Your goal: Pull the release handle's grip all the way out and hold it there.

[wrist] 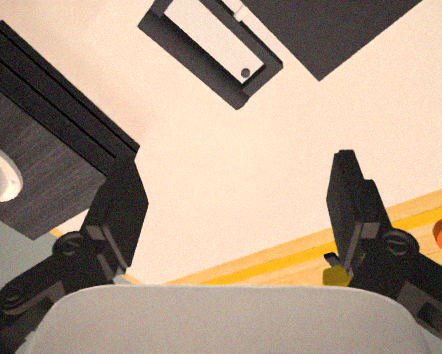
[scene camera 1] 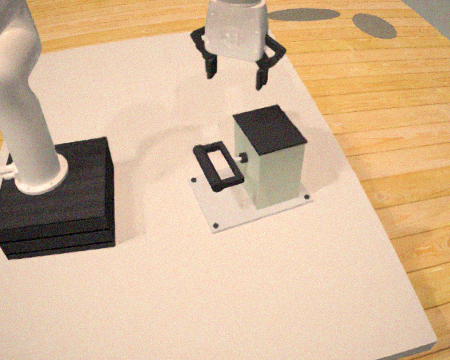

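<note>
The release handle's black grip [scene camera 1: 207,169] [wrist: 192,59] is the outer bar of a rectangular loop. A short pale rod [scene camera 1: 238,159] [wrist: 240,12] joins the loop to a dark collar [scene camera 1: 244,158] on a pale green box with a black top [scene camera 1: 270,129] [wrist: 330,35]. The loop stands a short way out from the box. The box stands on a thin white base plate [scene camera 1: 235,217]. My gripper [scene camera 1: 235,81] [wrist: 233,177] is open and empty, fingers pointing down. It hangs above and behind the handle in the scene view, not touching it.
The arm's black base block [scene camera 1: 55,200] [wrist: 50,160] stands left of the handle. The white table top [scene camera 1: 225,295] ends at the right against the wooden floor [scene camera 1: 395,175]. In the wrist view an olive-yellow object [wrist: 336,276] and an orange one [wrist: 439,234] show beyond the table edge.
</note>
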